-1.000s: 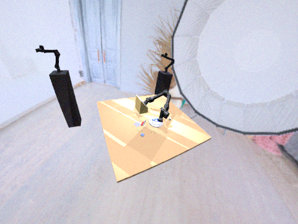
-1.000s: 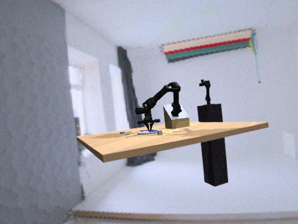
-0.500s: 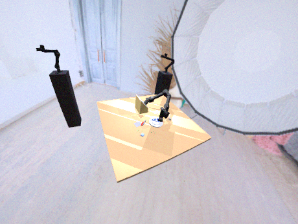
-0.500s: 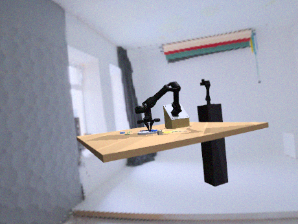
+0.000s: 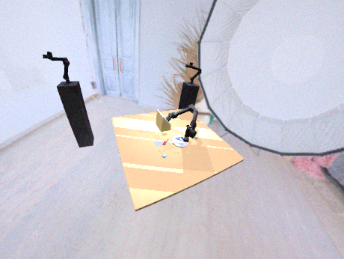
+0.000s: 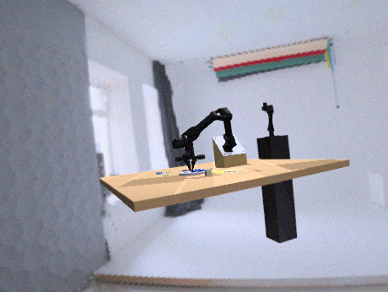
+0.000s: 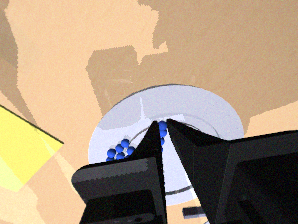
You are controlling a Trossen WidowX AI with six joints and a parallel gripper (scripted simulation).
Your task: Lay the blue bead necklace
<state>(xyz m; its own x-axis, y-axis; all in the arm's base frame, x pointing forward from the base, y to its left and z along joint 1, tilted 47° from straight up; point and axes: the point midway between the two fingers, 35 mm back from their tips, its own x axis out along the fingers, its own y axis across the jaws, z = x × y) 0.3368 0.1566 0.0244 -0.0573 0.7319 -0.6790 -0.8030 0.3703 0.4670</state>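
Right now the round bead board is 5 cm to the right of my gripper tip, 4 cm behind it and 1 cm below it. From my gripper tip the other things lie so: yellow flat piece: 16 cm behind, 10 cm to the left, 2 cm below; red-and-grey object: 24 cm to the right, 6 cm behind, 1 cm below; white cylinder: 18 cm to the left, 3 cm behind.
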